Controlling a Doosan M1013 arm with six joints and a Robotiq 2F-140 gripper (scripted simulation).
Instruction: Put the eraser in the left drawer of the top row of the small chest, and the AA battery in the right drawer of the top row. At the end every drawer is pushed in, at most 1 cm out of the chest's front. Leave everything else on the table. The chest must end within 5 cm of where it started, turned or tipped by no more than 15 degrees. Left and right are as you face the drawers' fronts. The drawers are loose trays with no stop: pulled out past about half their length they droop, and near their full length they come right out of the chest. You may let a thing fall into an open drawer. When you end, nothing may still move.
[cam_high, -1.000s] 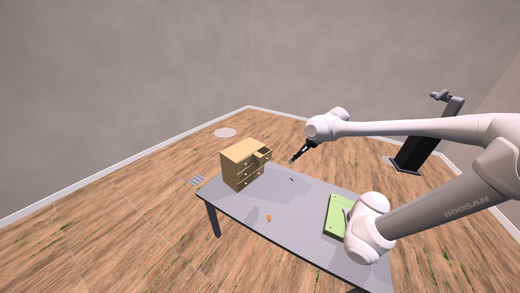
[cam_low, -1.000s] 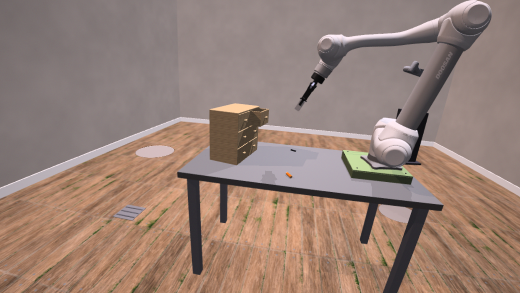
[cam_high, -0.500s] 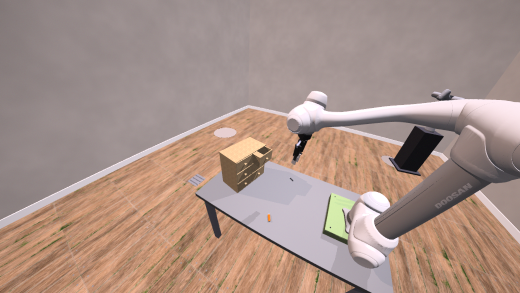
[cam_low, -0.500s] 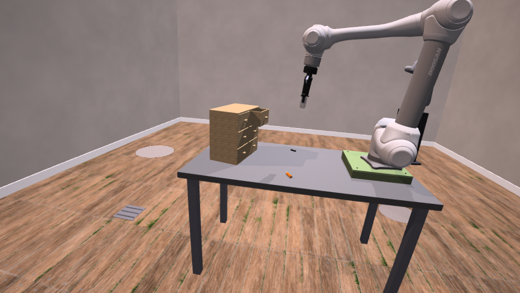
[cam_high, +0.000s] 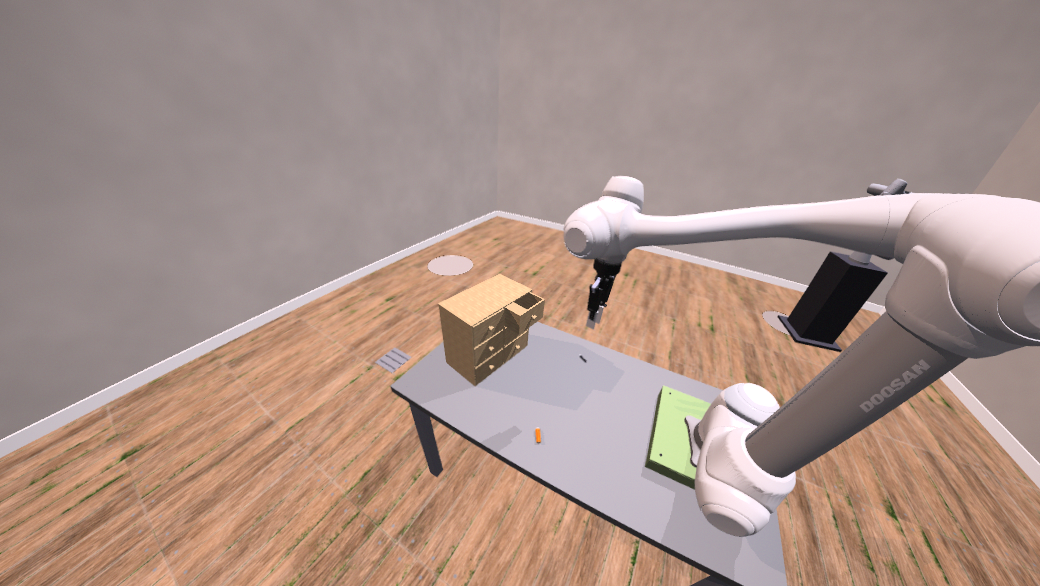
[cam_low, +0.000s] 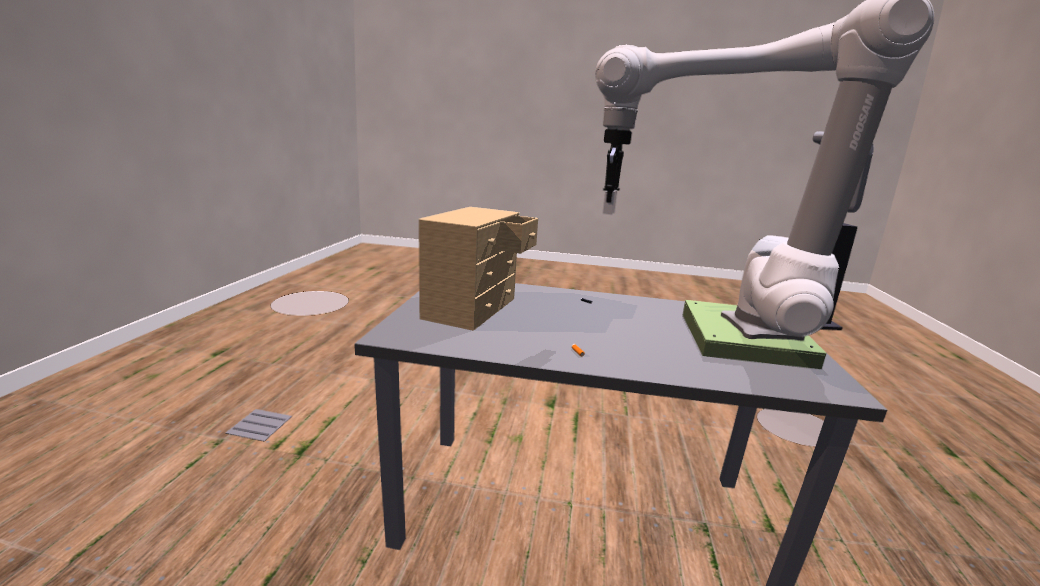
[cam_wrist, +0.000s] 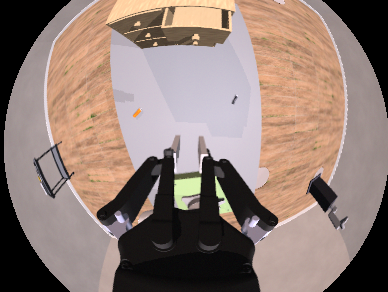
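Right now the orange AA battery is 37 cm below my hand, 22 cm to the left of it and 9 cm ahead of it. Round my hand: small dark object (37 cm below, 20 cm to the right); then eraser (42 cm ahead, 16 cm below, 6 cm to the right).
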